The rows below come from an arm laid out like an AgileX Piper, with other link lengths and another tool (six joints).
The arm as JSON. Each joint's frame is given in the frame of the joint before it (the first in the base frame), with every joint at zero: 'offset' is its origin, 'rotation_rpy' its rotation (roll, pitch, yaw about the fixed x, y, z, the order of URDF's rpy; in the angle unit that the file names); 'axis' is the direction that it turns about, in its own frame. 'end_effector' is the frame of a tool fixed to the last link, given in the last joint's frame.
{
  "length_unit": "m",
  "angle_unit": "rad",
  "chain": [
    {
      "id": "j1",
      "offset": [
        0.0,
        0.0,
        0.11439
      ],
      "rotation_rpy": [
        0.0,
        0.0,
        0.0
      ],
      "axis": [
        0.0,
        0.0,
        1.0
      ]
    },
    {
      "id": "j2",
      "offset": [
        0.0,
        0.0,
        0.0
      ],
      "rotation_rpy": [
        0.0,
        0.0,
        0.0
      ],
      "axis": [
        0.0,
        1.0,
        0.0
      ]
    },
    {
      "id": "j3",
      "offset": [
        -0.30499,
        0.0,
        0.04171
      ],
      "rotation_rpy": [
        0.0,
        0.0,
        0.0
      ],
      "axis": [
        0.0,
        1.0,
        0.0
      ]
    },
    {
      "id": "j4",
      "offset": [
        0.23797,
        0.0,
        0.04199
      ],
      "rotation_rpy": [
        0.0,
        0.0,
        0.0
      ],
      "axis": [
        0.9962,
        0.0,
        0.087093
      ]
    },
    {
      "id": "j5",
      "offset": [
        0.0,
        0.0,
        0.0
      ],
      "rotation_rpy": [
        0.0,
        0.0,
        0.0
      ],
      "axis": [
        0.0,
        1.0,
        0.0
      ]
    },
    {
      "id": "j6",
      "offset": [
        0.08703,
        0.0,
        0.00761
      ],
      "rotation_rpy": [
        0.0,
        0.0,
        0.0
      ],
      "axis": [
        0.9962,
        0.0,
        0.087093
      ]
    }
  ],
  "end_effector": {
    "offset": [
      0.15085,
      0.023,
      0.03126
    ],
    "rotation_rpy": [
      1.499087,
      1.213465,
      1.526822
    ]
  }
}
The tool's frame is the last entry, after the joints.
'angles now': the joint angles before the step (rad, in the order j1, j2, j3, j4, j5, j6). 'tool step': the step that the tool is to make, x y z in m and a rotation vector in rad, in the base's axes. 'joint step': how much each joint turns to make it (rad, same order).
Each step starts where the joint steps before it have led.
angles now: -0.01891 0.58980 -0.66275 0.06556 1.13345 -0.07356
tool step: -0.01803 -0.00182 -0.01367 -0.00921 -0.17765 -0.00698
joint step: -0.00003 -0.24789 0.16115 -0.00711 -0.09123 -0.00004
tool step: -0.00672 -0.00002 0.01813 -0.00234 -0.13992 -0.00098
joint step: 0.00009 -0.12694 0.00452 -0.00008 -0.01755 0.00010
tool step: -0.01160 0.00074 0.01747 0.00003 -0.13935 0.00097
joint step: -0.00007 -0.13513 -0.00004 0.00289 -0.00416 -0.00007
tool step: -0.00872 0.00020 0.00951 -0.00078 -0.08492 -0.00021
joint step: -0.00003 -0.08497 0.00002 0.00026 0.00000 0.00068
